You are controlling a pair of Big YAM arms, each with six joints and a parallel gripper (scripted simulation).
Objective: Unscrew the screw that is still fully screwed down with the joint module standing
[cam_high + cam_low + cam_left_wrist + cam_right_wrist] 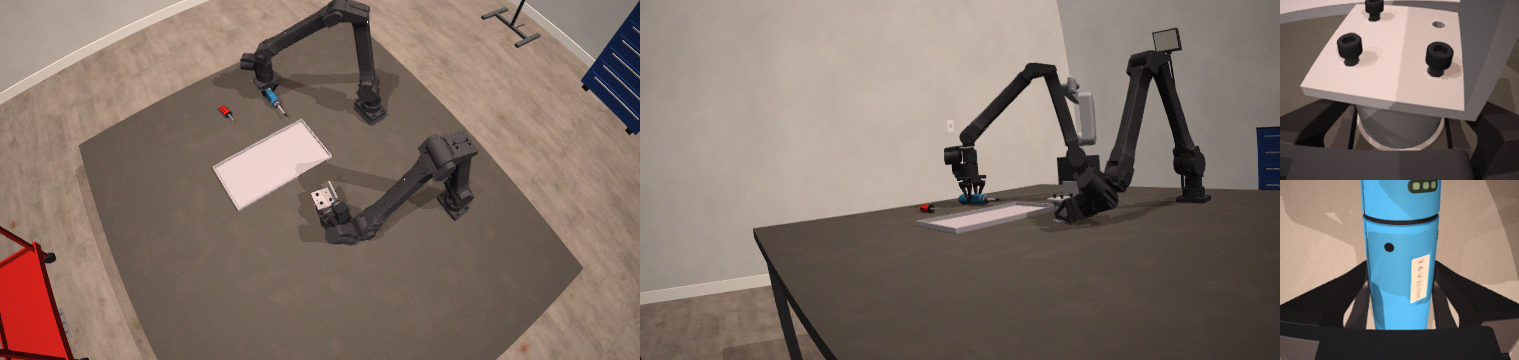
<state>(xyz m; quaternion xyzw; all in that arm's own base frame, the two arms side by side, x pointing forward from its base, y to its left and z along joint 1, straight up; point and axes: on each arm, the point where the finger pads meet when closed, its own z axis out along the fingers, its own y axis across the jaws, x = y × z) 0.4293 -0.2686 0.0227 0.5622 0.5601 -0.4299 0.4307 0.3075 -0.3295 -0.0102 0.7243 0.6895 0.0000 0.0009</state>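
The white bracket plate lies 5 cm above my left hand. Round my left hand: red tool (58 cm to the right, 9 cm ahead, 1 cm below); flat white tray (26 cm to the right, 6 cm ahead, 2 cm below).
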